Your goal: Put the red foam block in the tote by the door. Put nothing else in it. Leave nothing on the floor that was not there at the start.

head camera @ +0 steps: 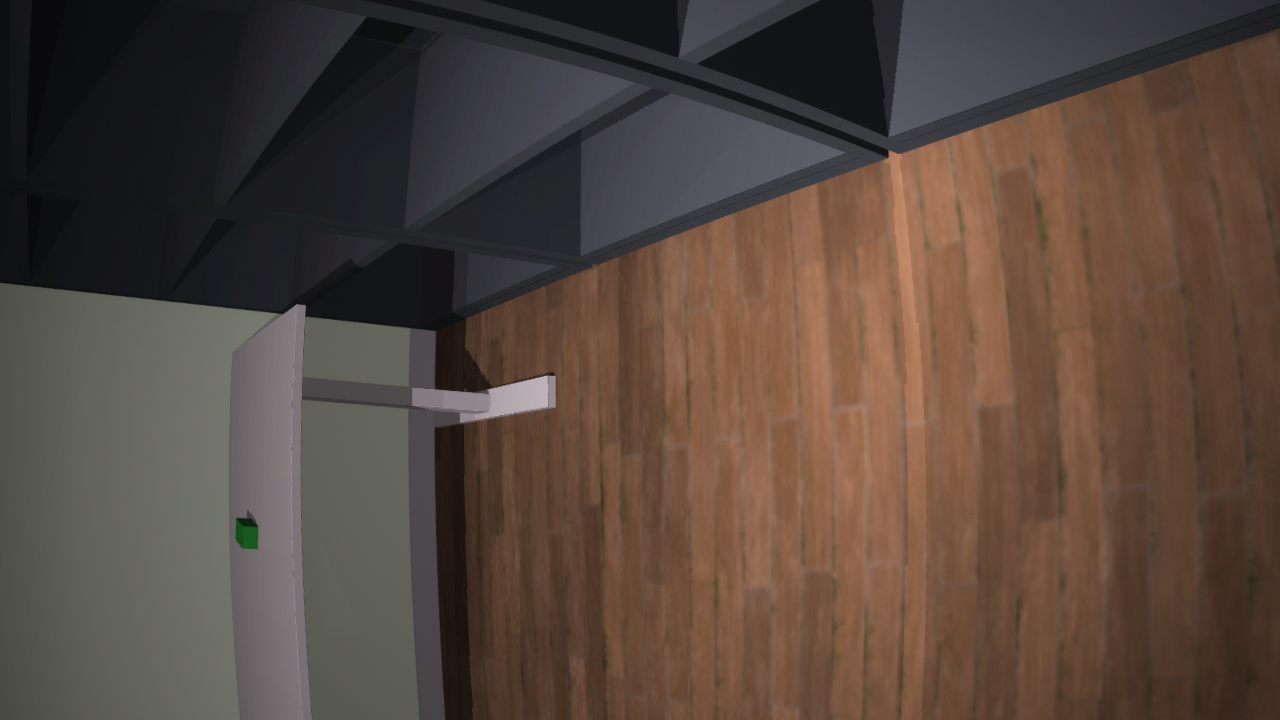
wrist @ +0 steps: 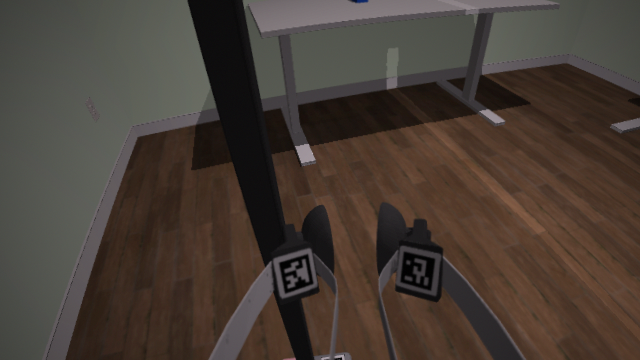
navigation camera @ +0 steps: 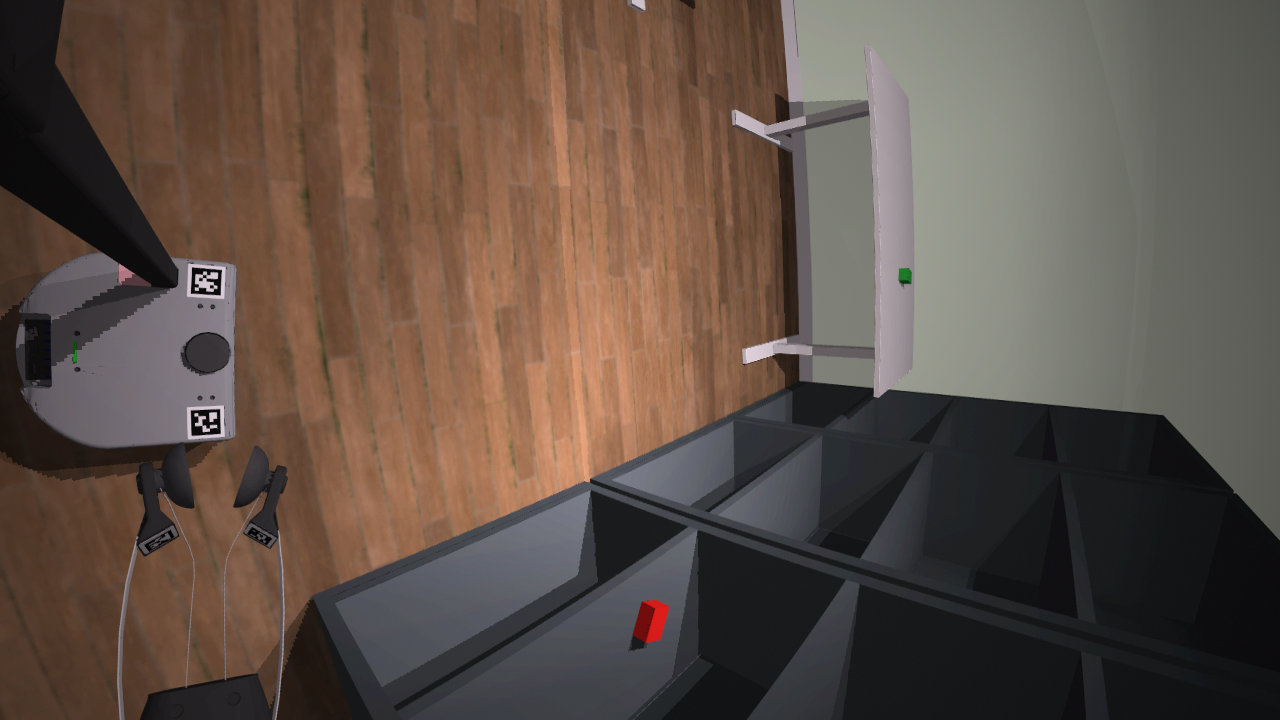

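Seen in the pictures: gripper, fingertip midpoint: [navigation camera: 219,445]; robot's base at its link origin: [navigation camera: 206,348].
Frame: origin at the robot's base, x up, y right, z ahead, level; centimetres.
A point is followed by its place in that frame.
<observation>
A red block [navigation camera: 651,621] {y 63.6, x 57.7, z 81.9 cm} lies inside a compartment of the dark shelf unit [navigation camera: 640,512] [head camera: 787,116], at the lower middle of the navigation camera view. It is small and longer than it is wide. My gripper [navigation camera: 214,479] {y 2.3, x 88.1, z 1.4 cm} [wrist: 353,228] {y 2.3, x 88.1, z 1.4 cm} is open, with a gap between its two dark fingertips and floor showing through it. In the navigation camera view it hangs beside my base, to the left of the shelf unit and apart from the red block. The tote and the door do not show in these views.
A green block [head camera: 247,534] {y -43.4, x 75.1, z 242.0 cm} [navigation camera: 904,275] {y -43.6, x 74.8, z 242.1 cm} lies on a white table [head camera: 268,429] {y -15.4, x 72.0, z 234.0 cm} [navigation camera: 890,197] {y -77.0, x 72.0, z 222.5 cm} by the wall, close to the shelf unit. Another white table [wrist: 400,15] bears a blue object [wrist: 360,1]. My base [navigation camera: 116,402] {y 8.7, x 16.0, z -13.5 cm} stands on the wooden floor [navigation camera: 429,268] {y -22.5, x 0.0, z 50.1 cm}.
</observation>
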